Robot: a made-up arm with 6 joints. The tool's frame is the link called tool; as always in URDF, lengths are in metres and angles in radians. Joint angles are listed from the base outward.
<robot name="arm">
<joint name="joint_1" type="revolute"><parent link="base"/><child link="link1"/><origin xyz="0.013 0.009 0.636"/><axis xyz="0 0 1"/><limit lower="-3.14" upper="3.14"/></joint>
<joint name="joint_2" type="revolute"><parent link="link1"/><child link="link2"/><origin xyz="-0.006 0.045 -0.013" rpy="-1.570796 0 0"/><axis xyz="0 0 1"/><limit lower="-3.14" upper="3.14"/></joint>
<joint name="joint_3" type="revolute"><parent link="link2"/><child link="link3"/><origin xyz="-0.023 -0.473 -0.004"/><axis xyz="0 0 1"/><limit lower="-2.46" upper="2.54"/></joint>
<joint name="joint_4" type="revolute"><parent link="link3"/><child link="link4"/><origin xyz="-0.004 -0.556 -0.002" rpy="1.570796 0 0"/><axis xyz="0 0 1"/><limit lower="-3.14" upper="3.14"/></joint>
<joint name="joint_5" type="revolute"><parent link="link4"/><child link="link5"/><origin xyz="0.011 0.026 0.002" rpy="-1.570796 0 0"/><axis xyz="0 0 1"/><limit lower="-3.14" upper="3.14"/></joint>
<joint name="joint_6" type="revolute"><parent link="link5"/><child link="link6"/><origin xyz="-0.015 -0.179 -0.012" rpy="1.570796 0 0"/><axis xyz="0 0 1"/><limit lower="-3.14" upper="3.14"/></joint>
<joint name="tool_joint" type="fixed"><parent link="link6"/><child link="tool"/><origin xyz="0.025 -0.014 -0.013"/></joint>
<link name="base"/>
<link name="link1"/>
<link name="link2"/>
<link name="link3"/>
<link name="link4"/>
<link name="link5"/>
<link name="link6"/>
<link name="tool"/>
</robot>
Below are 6 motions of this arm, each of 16 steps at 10 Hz.
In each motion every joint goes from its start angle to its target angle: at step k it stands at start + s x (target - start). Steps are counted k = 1, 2, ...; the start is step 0. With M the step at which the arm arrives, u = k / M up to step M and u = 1 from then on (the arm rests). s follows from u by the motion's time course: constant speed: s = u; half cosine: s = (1 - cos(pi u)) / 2; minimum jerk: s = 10 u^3 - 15 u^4 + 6 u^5.
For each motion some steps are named. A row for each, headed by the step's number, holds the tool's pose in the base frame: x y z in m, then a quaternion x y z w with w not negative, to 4 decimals.
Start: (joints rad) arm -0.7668 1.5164 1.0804 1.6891 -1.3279 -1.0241
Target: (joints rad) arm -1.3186 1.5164 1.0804 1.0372 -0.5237 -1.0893
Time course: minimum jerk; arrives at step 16
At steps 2, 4, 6, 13, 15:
2: 0.4673 -0.5930 0.1561 0.6346 0.4821 -0.5932 0.1136
4: 0.4474 -0.6234 0.1510 0.6328 0.4991 -0.5790 0.1236
6: 0.4052 -0.6785 0.1410 0.6266 0.5335 -0.5505 0.1403
13: 0.2020 -0.8236 0.0997 0.5818 0.6758 -0.4217 0.1644
15: 0.1861 -0.8288 0.0966 0.5781 0.6854 -0.4114 0.1635

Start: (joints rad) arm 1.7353 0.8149 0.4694 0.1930 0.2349 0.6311
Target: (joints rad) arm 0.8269 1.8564 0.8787 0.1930 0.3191 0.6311
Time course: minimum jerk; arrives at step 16
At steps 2, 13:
2: -0.2088 1.0210 1.0925 -0.3177 0.6192 0.6902 0.1979
13: 0.4273 0.6108 -0.1274 -0.0306 0.9956 0.0822 0.0336

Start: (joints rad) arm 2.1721 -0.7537 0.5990 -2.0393 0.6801 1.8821
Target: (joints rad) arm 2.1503 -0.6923 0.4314 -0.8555 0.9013 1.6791
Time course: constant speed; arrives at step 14
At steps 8, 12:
8: 0.3089 -0.2965 1.6389 0.2578 0.2821 0.8966 0.2239
12: 0.2756 -0.2892 1.6426 0.1939 0.3182 0.9229 0.0971

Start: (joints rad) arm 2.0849 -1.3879 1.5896 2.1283 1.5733 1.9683
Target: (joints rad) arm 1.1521 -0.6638 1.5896 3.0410 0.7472 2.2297
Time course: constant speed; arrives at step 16
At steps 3, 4, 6, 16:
3: 0.0168 -0.4218 1.3619 0.4520 -0.3392 0.0584 0.8229
4: -0.0078 -0.3863 1.3889 0.4080 -0.3320 0.0674 0.8478
6: -0.0446 -0.3043 1.4364 0.3171 -0.3078 0.0811 0.8934
16: 0.0739 0.1653 1.4917 -0.0956 0.0137 0.0857 0.9916

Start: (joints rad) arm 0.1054 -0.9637 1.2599 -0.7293 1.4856 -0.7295
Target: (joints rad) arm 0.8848 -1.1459 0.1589 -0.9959 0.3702 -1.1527
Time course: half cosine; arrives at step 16
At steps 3, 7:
3: -0.1581 -0.1109 1.4302 -0.1126 0.6833 -0.4810 0.5376
7: -0.3965 -0.2620 1.4981 -0.0335 0.4330 -0.5188 0.7364

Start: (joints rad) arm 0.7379 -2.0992 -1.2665 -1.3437 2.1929 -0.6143
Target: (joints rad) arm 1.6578 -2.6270 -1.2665 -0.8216 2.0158 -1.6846
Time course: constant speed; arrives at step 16
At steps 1, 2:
1: -0.1173 -0.2792 -0.1050 0.4601 -0.1939 0.6085 0.6167
2: -0.0862 -0.2716 -0.1184 0.4782 -0.1865 0.5955 0.6179

